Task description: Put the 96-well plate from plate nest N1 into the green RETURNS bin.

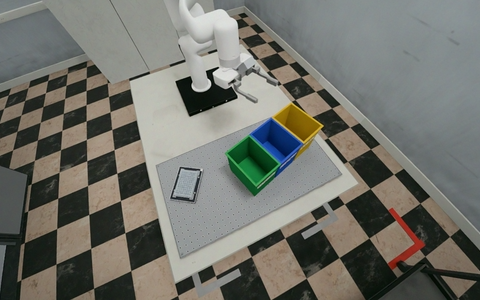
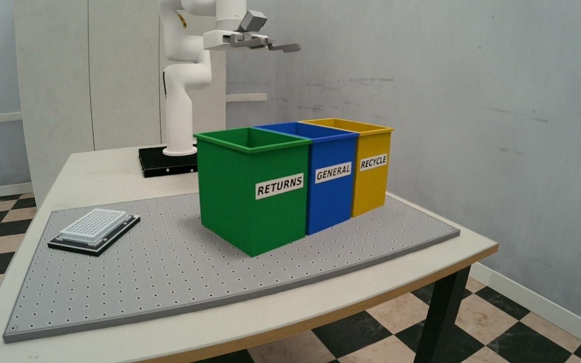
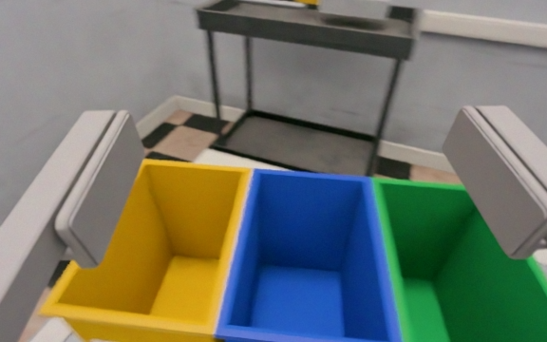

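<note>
The clear 96-well plate lies 6 cm ahead of my hand, 40 cm to the right of it and 34 cm below it. The rest, counted from my hand: yellow recycle bin (8 cm ahead, 14 cm to the left, 26 cm below); green returns bin (15 cm ahead, 11 cm to the right, 26 cm below); blue general bin (11 cm ahead, 2 cm to the left, 26 cm below).
</note>
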